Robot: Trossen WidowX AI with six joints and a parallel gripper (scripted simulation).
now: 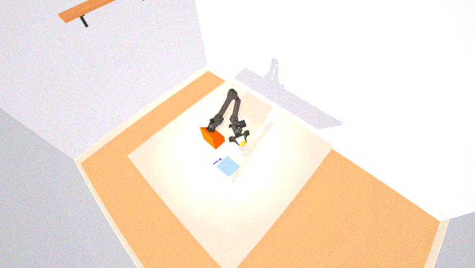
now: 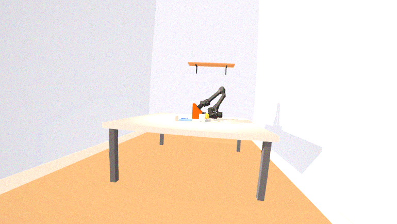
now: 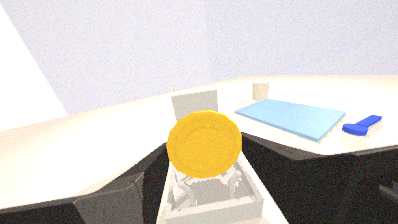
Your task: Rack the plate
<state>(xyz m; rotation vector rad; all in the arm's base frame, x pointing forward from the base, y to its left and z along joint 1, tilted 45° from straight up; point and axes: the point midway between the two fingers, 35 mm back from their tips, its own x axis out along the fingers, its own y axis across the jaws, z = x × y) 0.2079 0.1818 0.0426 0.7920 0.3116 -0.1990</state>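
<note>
Right now my gripper tip is 1 cm past the yellow plate. The rest, counted from my gripper tip: dish rack (2 cm ahead, 1 cm to the right, 3 cm below); then blue utensil (4 cm behind, 24 cm to the right, 5 cm below).
</note>
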